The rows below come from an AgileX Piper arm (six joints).
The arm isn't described. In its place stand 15 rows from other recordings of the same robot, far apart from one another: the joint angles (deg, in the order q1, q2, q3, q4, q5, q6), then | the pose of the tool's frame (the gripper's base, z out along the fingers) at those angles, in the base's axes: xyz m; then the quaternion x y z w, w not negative.
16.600, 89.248, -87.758, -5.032, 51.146, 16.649 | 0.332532 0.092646 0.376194 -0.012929 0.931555 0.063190 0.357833
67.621, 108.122, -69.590, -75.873, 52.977, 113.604 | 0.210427 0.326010 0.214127 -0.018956 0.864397 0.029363 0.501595
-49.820, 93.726, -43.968, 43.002, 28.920, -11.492 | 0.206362 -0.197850 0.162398 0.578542 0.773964 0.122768 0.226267
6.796, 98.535, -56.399, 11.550, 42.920, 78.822 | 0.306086 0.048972 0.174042 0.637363 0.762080 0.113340 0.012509
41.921, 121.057, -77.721, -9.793, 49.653, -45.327 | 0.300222 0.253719 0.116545 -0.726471 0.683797 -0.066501 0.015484
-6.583, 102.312, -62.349, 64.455, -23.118, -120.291 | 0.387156 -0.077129 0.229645 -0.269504 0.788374 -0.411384 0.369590
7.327, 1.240, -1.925, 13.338, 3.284, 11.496 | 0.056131 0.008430 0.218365 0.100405 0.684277 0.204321 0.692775
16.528, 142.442, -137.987, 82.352, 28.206, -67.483 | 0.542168 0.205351 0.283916 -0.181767 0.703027 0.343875 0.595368
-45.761, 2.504, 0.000, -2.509, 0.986, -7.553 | 0.041866 -0.043091 0.209179 0.214130 0.664075 -0.335557 0.632893
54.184, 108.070, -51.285, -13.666, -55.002, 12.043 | 0.211532 0.323220 0.199867 -0.355066 0.594200 0.408701 0.594826
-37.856, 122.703, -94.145, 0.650, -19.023, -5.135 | 0.405956 -0.315954 0.252488 0.211888 0.703334 -0.246515 0.632183
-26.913, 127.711, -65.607, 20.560, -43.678, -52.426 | 0.385095 -0.220231 0.100866 0.002745 0.792504 -0.402073 0.458550
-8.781, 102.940, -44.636, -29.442, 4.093, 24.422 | 0.313815 -0.051705 0.125491 0.036970 0.957658 -0.050787 0.280973
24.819, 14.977, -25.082, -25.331, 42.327, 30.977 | 0.059035 -0.001583 0.283894 -0.016661 0.834995 0.051759 0.547564
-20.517, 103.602, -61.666, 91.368, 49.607, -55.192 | 0.366791 -0.063281 0.221160 0.218628 0.799787 0.428184 0.359447
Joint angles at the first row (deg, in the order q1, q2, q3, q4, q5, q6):
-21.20, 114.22, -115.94, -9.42, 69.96, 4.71
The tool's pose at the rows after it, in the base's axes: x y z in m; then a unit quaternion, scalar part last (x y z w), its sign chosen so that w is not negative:
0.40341 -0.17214 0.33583 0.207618 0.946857 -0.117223 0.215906
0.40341 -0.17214 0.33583 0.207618 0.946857 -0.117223 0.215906
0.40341 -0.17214 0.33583 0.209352 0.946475 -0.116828 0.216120
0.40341 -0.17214 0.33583 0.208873 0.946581 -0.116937 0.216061
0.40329 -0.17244 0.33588 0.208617 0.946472 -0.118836 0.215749
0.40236 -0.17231 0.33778 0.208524 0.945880 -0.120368 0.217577
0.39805 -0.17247 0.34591 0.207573 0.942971 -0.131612 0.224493
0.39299 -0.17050 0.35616 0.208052 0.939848 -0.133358 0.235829
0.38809 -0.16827 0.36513 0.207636 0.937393 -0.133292 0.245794
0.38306 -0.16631 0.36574 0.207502 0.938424 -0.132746 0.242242
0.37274 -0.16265 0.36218 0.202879 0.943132 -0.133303 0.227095
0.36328 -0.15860 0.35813 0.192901 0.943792 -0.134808 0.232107
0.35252 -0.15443 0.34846 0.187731 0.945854 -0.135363 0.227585
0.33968 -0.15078 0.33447 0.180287 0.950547 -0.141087 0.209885
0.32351 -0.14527 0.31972 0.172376 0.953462 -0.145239 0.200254
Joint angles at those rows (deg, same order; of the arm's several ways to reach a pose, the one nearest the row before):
-21.20, 114.22, -115.94, -9.82, 69.96, 4.71
-21.20, 114.22, -115.94, -9.82, 69.96, 4.71
-21.20, 114.22, -115.94, -9.82, 69.96, 4.92
-21.20, 114.22, -115.94, -9.82, 69.96, 4.86
-21.20, 114.22, -115.94, -10.05, 69.96, 4.86
-21.20, 113.98, -115.94, -10.19, 69.96, 4.86
-21.20, 112.95, -115.94, -11.35, 69.96, 4.86
-21.20, 111.59, -115.94, -11.35, 69.96, 4.86
-21.20, 110.30, -115.83, -11.14, 69.96, 4.74
-21.20, 109.09, -114.20, -11.14, 69.96, 4.74
-21.20, 106.76, -110.14, -11.36, 69.96, 4.27
-21.20, 103.80, -104.78, -11.35, 66.88, 3.65
-21.20, 100.96, -98.67, -11.61, 64.13, 3.66
-21.20, 98.35, -92.23, -12.71, 62.22, 3.55
-21.20, 94.96, -84.63, -13.66, 59.06, 3.67

